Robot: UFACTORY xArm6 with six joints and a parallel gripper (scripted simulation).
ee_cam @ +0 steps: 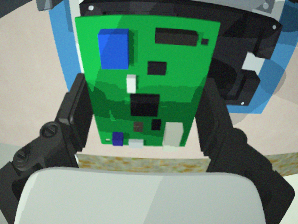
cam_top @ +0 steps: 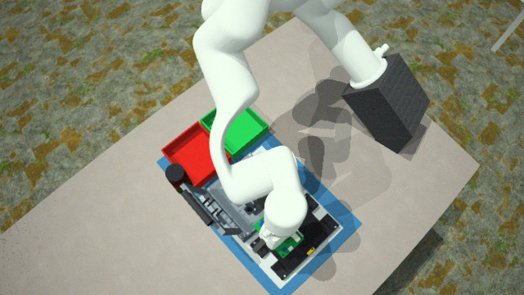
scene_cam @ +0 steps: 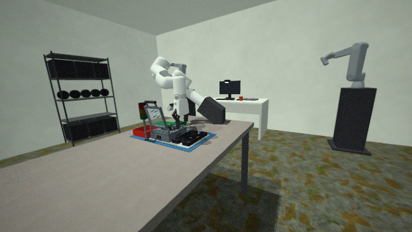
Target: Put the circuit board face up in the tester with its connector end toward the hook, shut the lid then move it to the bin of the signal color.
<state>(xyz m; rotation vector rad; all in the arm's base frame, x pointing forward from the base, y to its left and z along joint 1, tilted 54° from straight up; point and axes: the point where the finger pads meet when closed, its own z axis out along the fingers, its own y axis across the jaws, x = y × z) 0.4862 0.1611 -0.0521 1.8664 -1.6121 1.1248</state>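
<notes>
My hand is 9 cm past the black latch hook, 8 cm to the left of it and 4 cm above it. From my hand the other things lie so: green circuit board: right at my hand; then red bin: 34 cm to the right, 11 cm below, 1 cm ahead; then tester lid: 14 cm to the right, 9 cm ahead, 6 cm above.
</notes>
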